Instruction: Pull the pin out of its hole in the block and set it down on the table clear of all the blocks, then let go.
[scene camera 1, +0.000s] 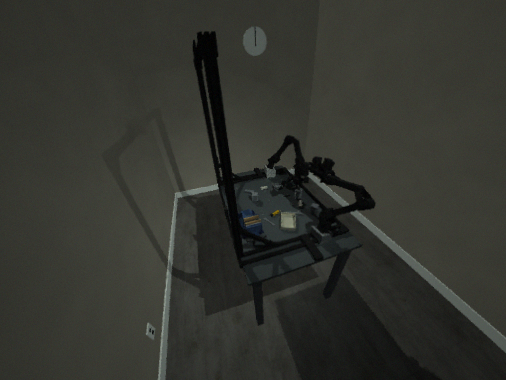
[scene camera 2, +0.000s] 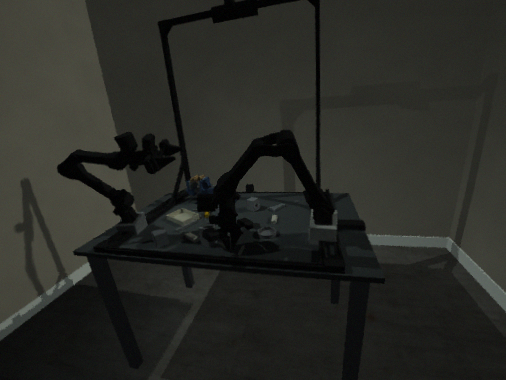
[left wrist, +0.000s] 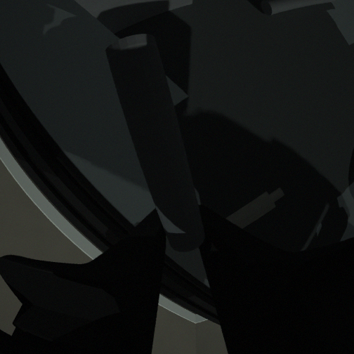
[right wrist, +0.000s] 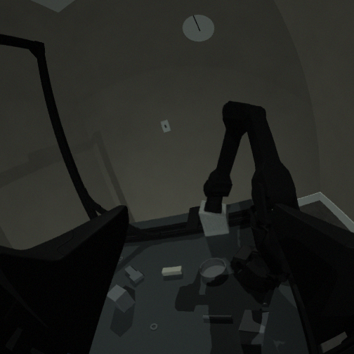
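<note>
A dark round pin stands out lengthwise from my left gripper in the left wrist view. The left gripper is shut on it near one end. The pin's far end shows free, clear of any hole. The grey block stands on the table close by my left gripper in the right wrist view. The pin cannot be made out in the scene views. My right gripper is open and empty, held high over the table.
Another grey block, a small ring, a grey rod, a cream piece and a round dish are on the table. A pale tray and a blue rack stand farther off.
</note>
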